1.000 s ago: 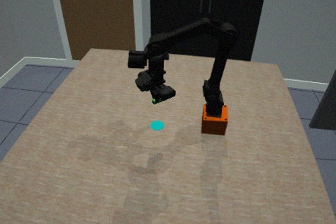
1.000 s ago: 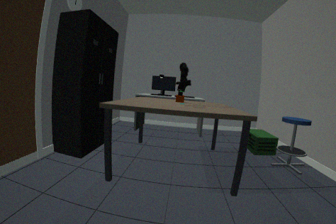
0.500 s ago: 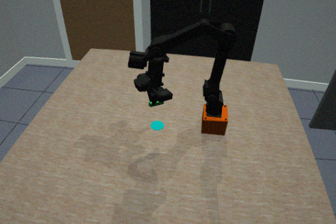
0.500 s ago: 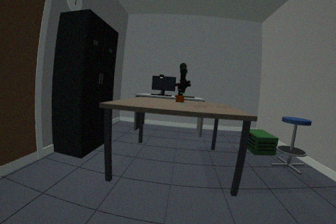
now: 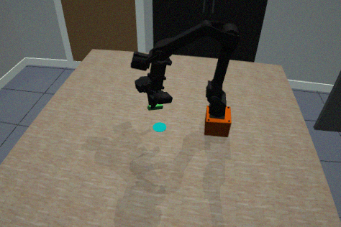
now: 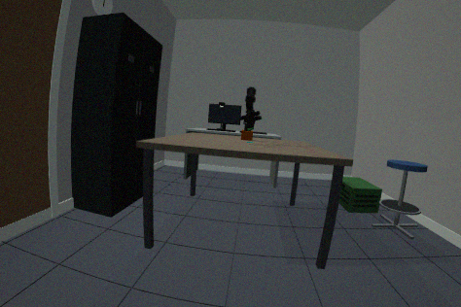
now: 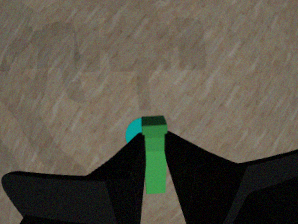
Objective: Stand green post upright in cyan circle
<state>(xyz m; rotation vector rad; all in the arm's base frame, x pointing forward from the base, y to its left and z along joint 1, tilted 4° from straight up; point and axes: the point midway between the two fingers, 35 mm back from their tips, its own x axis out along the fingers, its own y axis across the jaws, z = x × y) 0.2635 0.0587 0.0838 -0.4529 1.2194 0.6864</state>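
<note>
Right now my gripper tip is 12 cm above the cyan circle, 3 cm past it and 1 cm to the left of it. From my gripper tip the other things lie so: green post (1 cm to the right, 1 cm below, 1 cm behind).
</note>
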